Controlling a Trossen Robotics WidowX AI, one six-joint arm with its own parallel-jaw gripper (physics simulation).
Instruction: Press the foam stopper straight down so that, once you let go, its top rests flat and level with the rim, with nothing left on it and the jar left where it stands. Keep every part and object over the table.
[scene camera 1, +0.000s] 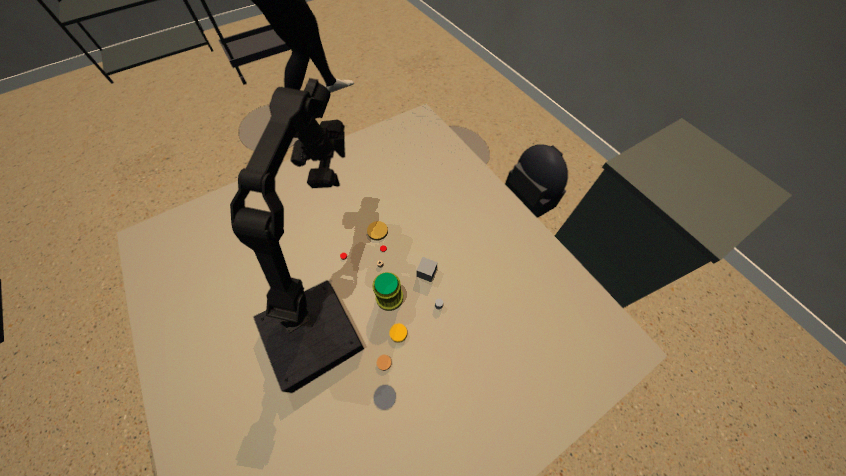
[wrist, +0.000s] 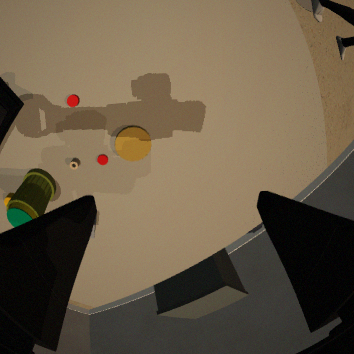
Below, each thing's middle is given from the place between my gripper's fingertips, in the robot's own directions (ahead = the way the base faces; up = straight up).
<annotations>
My hand is 6 cm past the yellow-green jar (scene camera 1: 390, 303), 29 cm to the left of it and 21 cm above it.
</annotations>
